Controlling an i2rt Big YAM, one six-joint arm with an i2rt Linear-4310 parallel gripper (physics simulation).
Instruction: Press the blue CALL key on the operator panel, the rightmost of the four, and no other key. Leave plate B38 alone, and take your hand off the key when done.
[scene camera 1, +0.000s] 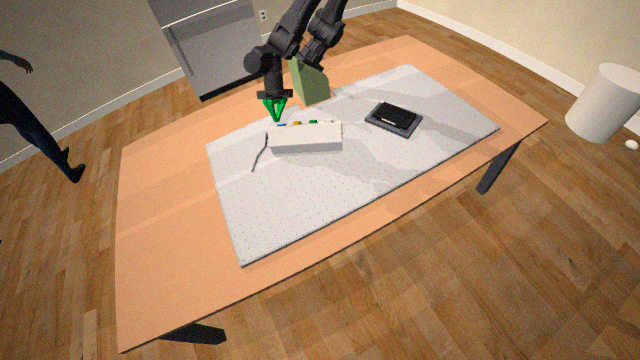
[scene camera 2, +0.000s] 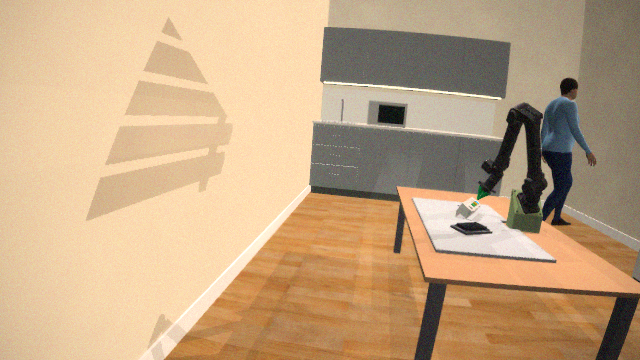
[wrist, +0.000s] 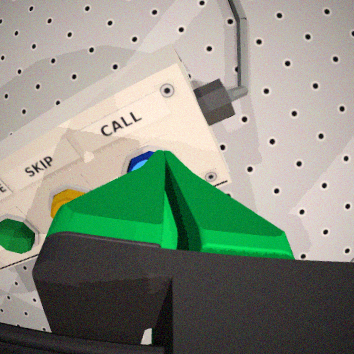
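Where they show: gripper, fingertip midpoint: (scene camera 1: 276, 122) (scene camera 2: 477, 199) (wrist: 160, 162); arm's base, origin of the base link: (scene camera 1: 306, 61) (scene camera 2: 527, 203).
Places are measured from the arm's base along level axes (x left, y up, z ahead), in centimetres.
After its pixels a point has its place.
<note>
The cream operator panel (scene camera 1: 306, 140) @(x -18.5, y -8.0, z 28.3 cm) (wrist: 192, 145) @(x -23.9, y -6.3, z 17.6 cm) stands tilted on a perforated white board. Its blue CALL key (scene camera 1: 281, 124) @(x -21.6, y -6.1, z 18.8 cm) (wrist: 139, 165) @(x -21.8, y -5.6, z 19.3 cm) is partly hidden behind the green fingertips in the wrist view. My gripper (scene camera 1: 276, 121) @(x -22.7, y -4.8, z 18.4 cm) (scene camera 2: 479, 199) @(x -22.7, y -4.8, z 18.4 cm) (wrist: 160, 162) @(x -22.7, y -4.8, z 18.4 cm) is shut and empty, pointing down, its tips right at the blue key; whether they touch it or it is pressed in, I cannot tell. The yellow SKIP key (scene camera 1: 297, 122) @(x -17.6, y -5.3, z 22.3 cm) (wrist: 66, 198) @(x -18.3, y -5.3, z 21.8 cm) and the green key (scene camera 1: 313, 121) @(x -13.6, y -5.4, z 25.2 cm) (wrist: 17, 236) @(x -13.9, y -5.7, z 23.9 cm) sit beside it. A dark plate (scene camera 1: 392, 116) @(x 10.6, y -10.3, z 34.5 cm) (scene camera 2: 471, 228) @(x 16.8, y -10.3, z 36.4 cm) lies apart from the panel; its marking is unreadable.
A dark plug (wrist: 214, 102) @(x -26.3, y -7.3, z 17.9 cm) with a grey cable (scene camera 1: 258, 156) @(x -32.4, y -12.5, z 19.8 cm) leaves the panel's side beside the CALL key. The green arm base (scene camera 1: 312, 85) @(x -3.0, y -5.8, z 7.3 cm) (scene camera 2: 523, 220) @(x 4.4, y -8.2, z 3.3 cm) stands behind the white board (scene camera 1: 280, 200) @(x -34.2, y -12.7, z 38.9 cm). A person (scene camera 2: 561, 130) is beyond the table (scene camera 1: 160, 200) @(x -68.4, y -14.0, z 12.8 cm).
</note>
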